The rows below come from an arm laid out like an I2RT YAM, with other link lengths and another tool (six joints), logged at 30 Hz.
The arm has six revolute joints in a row. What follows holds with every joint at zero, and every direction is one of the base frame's.
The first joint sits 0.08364 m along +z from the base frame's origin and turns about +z.
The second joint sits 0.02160 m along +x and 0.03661 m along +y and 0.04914 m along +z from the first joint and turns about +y.
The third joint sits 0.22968 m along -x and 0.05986 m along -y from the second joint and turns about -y.
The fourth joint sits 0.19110 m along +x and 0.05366 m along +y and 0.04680 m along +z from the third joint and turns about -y.
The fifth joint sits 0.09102 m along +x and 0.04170 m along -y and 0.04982 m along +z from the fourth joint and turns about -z.
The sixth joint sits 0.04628 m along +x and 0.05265 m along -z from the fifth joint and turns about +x.
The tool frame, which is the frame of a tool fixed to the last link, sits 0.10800 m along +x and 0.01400 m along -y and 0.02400 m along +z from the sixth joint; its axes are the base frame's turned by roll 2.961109, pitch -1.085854 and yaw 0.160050 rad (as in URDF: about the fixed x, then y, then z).
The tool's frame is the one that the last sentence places.
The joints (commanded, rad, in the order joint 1, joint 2, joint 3, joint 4, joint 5, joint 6), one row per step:
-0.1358 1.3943 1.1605 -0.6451 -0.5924 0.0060
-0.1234 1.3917 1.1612 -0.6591 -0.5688 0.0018
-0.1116 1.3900 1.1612 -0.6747 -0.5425 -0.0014
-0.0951 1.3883 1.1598 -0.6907 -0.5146 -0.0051
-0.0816 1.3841 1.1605 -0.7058 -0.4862 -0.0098
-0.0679 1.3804 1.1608 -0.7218 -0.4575 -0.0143
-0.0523 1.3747 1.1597 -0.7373 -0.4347 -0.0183
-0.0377 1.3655 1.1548 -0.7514 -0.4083 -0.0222
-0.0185 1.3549 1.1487 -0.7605 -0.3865 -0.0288
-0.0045 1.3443 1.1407 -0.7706 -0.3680 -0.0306
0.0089 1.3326 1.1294 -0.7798 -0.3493 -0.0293
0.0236 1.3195 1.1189 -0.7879 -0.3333 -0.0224
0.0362 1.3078 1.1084 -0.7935 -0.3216 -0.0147
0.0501 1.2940 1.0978 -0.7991 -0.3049 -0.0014
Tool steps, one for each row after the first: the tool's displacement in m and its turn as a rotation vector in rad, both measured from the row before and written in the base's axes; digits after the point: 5 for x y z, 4 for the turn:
-0.00184 0.00130 -0.00243 -0.0192 0.0110 0.0002
-0.00217 0.00066 -0.00332 -0.0207 0.0147 -0.0025
-0.00262 0.00198 -0.00388 -0.0225 0.0162 0.0019
-0.00227 0.00077 -0.00214 -0.0244 0.0101 -0.0003
-0.00255 0.00071 -0.00251 -0.0247 0.0118 -0.0001
-0.00306 0.00211 -0.00198 -0.0200 0.0104 0.0052
-0.00361 0.00116 -0.00212 -0.0232 0.0093 0.0023
-0.00323 0.00324 -0.00108 -0.0213 0.0026 0.0118
-0.00375 0.00183 -0.00182 -0.0161 0.0070 0.0049
-0.00425 0.00142 -0.00254 -0.0149 0.0092 0.0020
-0.00412 0.00199 -0.00167 -0.0099 0.0076 0.0004
-0.00364 0.00186 -0.00158 -0.0060 0.0067 0.0001
-0.00371 0.00128 -0.00124 -0.0074 0.0062 -0.0058

